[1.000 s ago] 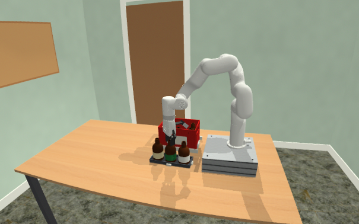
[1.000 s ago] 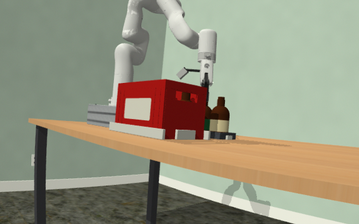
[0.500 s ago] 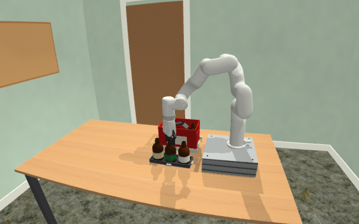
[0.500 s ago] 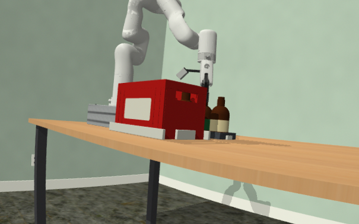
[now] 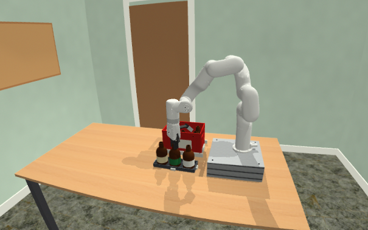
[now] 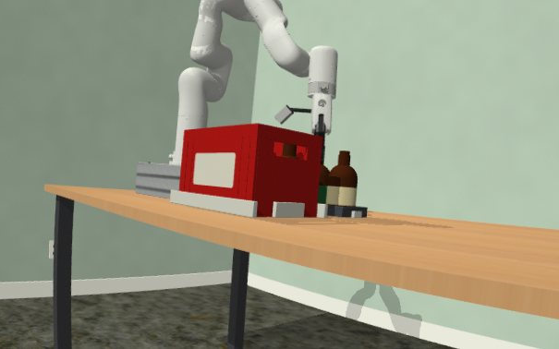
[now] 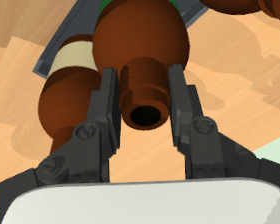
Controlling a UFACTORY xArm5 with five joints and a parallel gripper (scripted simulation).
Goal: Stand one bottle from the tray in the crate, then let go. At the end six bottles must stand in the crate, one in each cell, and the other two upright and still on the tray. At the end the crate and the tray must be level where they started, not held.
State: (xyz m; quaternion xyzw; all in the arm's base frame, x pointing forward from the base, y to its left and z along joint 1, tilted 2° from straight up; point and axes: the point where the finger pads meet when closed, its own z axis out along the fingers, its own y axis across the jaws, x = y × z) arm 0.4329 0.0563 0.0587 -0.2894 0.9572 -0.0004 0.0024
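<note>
My gripper is now 140 mm above the dark tray. Also, from my hand: red crate: 230 mm to the right, 70 mm below, 50 mm behind.
</note>
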